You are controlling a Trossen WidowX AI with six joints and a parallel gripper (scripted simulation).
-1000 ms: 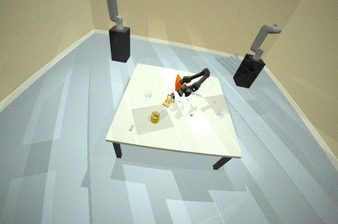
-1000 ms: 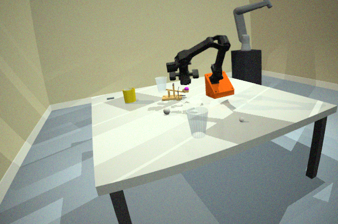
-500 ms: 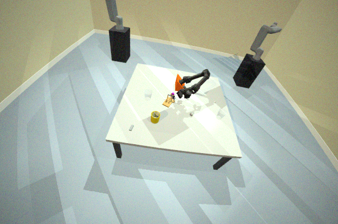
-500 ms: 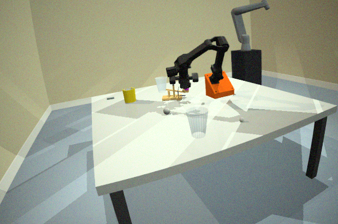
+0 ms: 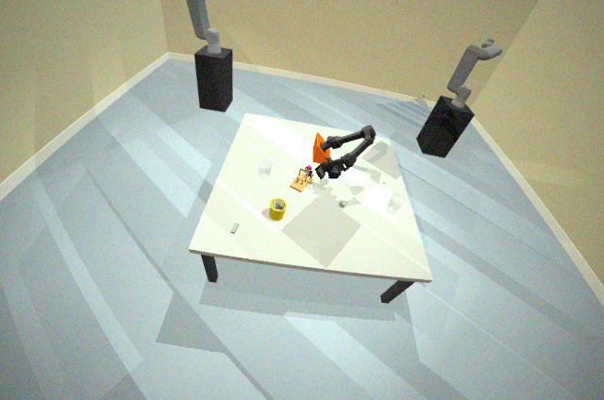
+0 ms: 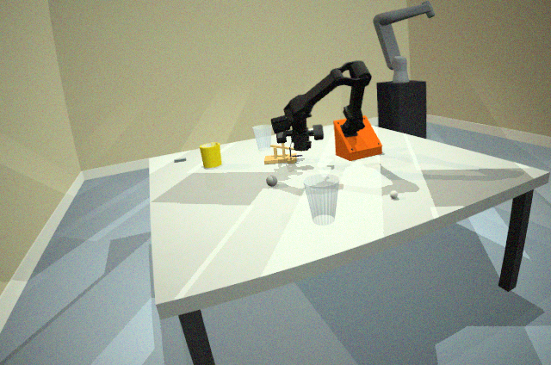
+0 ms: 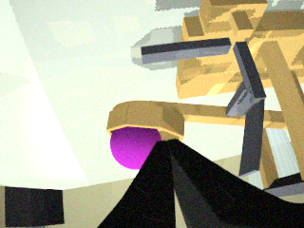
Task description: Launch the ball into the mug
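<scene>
Now: gripper tip 30 mm past the purple ball, 40 mm to the left of it and 20 mm above it. Round my gripper tip: grey ball: 200 mm ahead, 200 mm to the left, 60 mm below; wooden catapult: 40 mm ahead, 40 mm to the right, 30 mm below; yellow mug: 350 mm ahead, 190 mm to the right, 50 mm below.
</scene>
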